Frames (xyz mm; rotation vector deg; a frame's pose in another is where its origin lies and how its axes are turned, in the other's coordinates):
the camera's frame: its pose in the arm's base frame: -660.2 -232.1 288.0 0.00 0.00 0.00
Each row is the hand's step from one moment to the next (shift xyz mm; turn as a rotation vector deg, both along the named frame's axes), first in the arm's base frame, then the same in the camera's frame.
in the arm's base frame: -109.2 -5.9 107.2 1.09 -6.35 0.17
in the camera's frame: -109.2 -5.9 107.2 1.09 -6.35 0.17
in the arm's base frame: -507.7 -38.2 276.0 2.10 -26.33 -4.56
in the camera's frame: -507.7 -38.2 276.0 2.10 -26.33 -4.56
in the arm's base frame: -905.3 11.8 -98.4 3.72 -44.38 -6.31
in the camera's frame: -905.3 11.8 -98.4 3.72 -44.38 -6.31
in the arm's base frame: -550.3 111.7 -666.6 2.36 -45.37 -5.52
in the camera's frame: -550.3 111.7 -666.6 2.36 -45.37 -5.52
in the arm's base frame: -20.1 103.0 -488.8 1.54 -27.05 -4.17
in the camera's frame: -20.1 103.0 -488.8 1.54 -27.05 -4.17
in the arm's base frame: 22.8 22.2 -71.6 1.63 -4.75 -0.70
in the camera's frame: 22.8 22.2 -71.6 1.63 -4.75 -0.70
